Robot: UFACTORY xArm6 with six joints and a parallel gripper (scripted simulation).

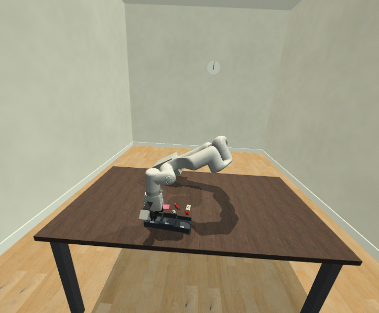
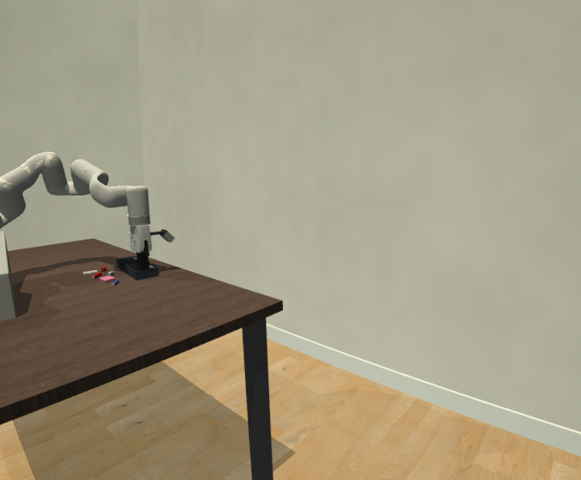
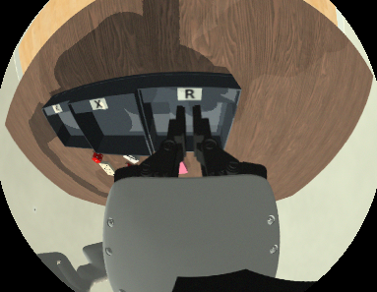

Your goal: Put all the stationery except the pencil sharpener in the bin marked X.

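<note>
Now: the three-compartment bin tray 80 mm to the left of my hand and 20 mm below it. From my hand the other things lie so: pencil sharpener (90 mm behind, 100 mm to the left, 30 mm below); then pink eraser (130 mm behind, 30 mm to the left, 40 mm below); then blue marker (120 mm behind, 40 mm to the right, 40 mm below).
</note>
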